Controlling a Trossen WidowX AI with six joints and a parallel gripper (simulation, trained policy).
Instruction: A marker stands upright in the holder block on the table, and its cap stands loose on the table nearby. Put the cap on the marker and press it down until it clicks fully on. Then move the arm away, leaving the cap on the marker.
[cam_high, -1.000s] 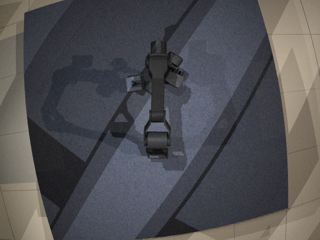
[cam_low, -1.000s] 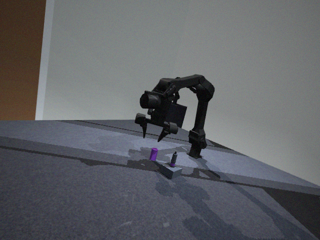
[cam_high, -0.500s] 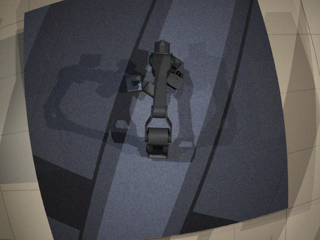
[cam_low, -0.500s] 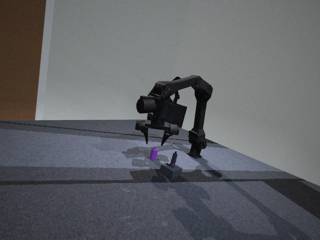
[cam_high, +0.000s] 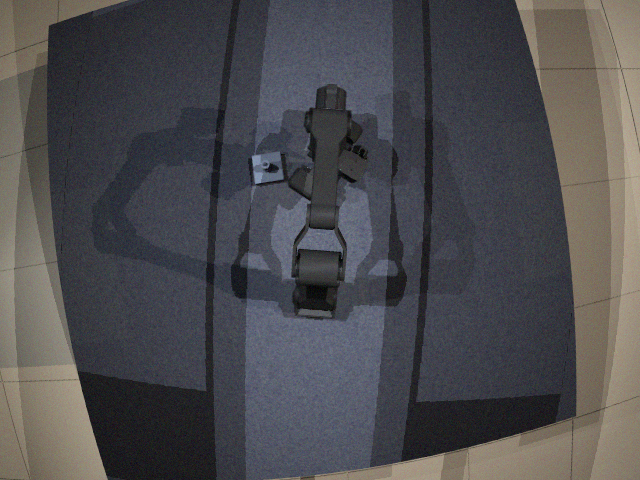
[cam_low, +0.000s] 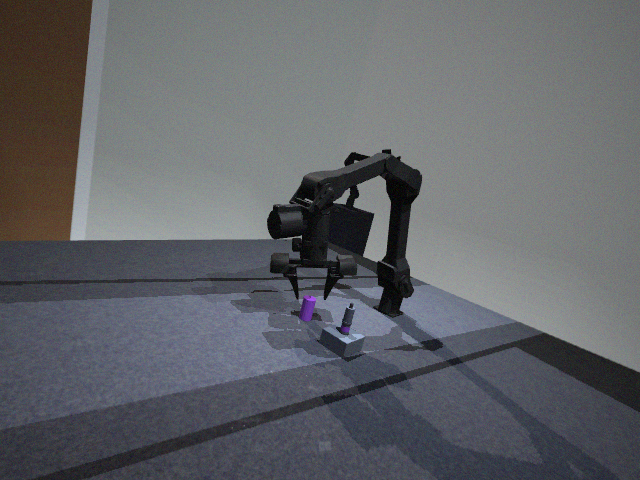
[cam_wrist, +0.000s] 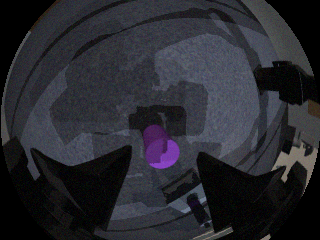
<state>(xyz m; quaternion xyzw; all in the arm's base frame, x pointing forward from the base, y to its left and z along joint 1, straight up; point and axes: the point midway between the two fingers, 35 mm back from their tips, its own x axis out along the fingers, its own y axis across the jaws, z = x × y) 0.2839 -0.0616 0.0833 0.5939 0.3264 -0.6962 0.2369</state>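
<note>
My gripper tip is 2 cm above the purple cap. Also, from my gripper tip: grey holder block (12 cm to the left, 3 cm below, 2 cm ahead).
</note>
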